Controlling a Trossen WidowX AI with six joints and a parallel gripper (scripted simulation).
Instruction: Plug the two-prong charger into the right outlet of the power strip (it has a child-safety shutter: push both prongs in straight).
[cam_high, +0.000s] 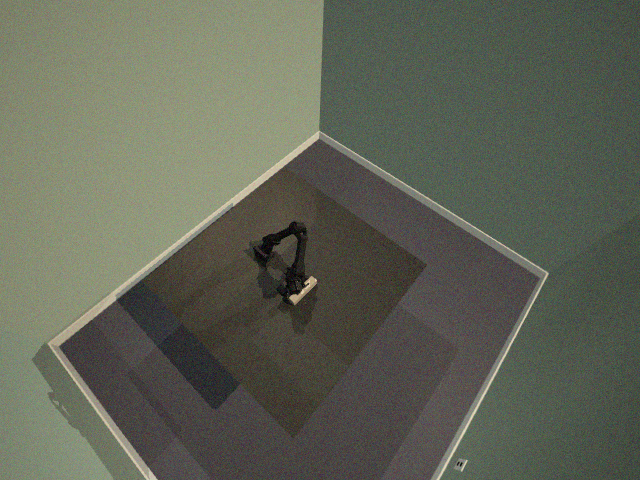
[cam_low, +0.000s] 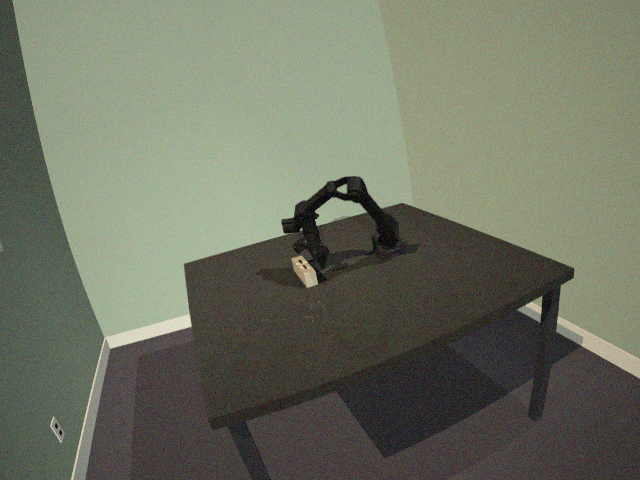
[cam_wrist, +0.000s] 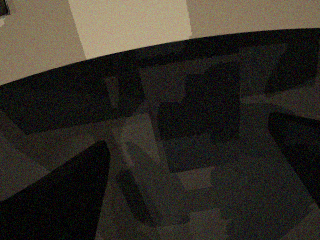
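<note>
The dark two-prong charger is 4 cm ahead of my gripper tip and 1 cm above it.
</note>
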